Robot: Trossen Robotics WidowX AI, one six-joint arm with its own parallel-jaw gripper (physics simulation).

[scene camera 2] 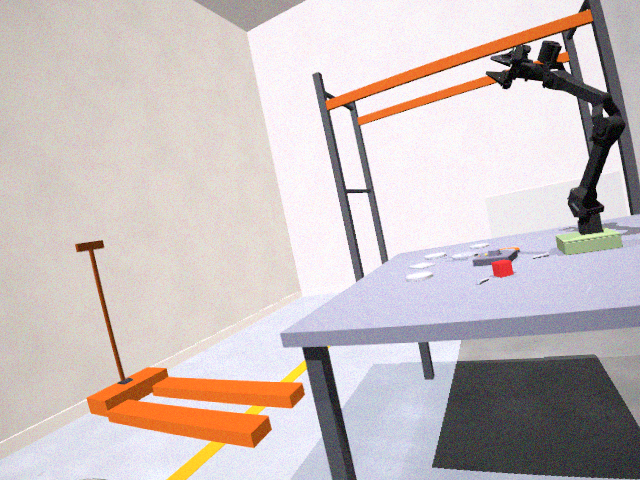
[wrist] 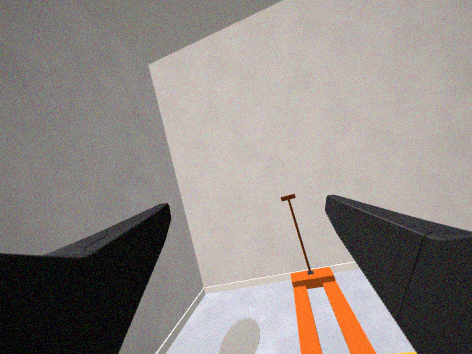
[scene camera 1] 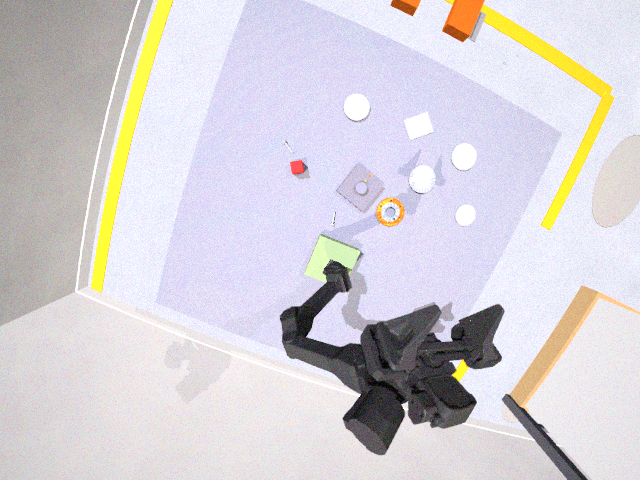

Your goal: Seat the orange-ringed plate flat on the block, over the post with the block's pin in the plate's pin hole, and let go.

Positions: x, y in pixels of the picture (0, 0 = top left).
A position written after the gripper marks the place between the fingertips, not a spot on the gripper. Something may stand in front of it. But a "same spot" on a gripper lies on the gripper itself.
gripper: scene camera 2; wrist 248, 206; scene camera 1
same spot on gripper: (scene camera 1: 398, 339) = (scene camera 2: 510, 58)
